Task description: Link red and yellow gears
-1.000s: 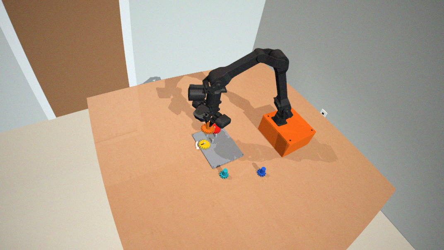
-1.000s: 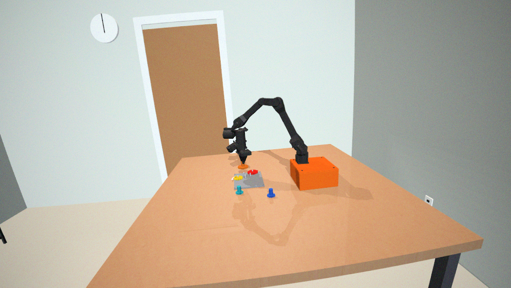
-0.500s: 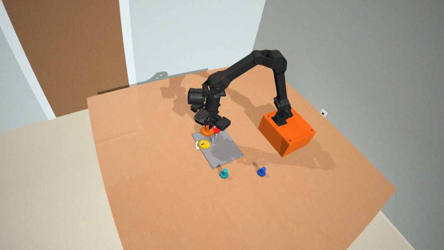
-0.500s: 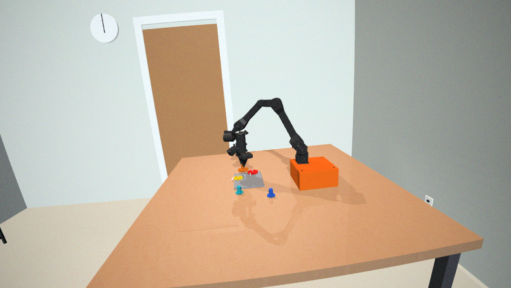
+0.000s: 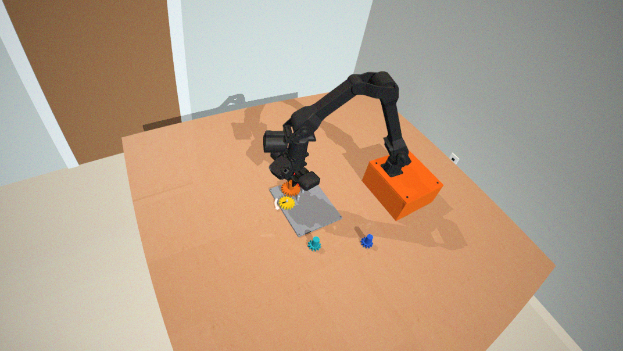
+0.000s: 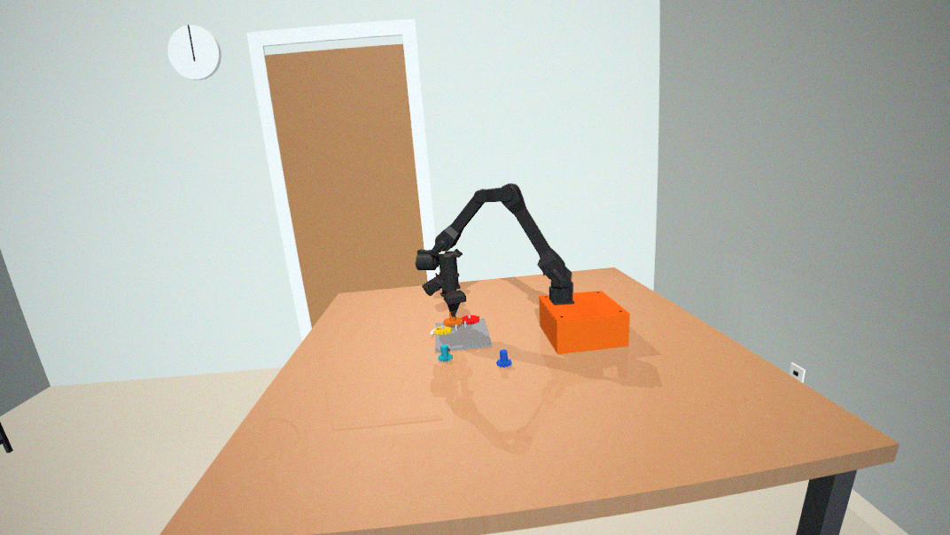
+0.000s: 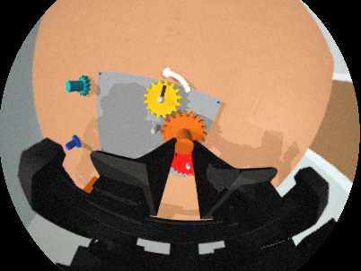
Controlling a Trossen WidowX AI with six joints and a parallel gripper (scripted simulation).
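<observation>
Now: the orange gear 1 cm below my gripper tip. Also, from my gripper tip: red gear 5 cm behind, 3 cm to the right, 3 cm below; then yellow gear 4 cm to the left, 3 cm below, 3 cm ahead; then teal gear 22 cm to the left, 3 cm below, 2 cm ahead.
</observation>
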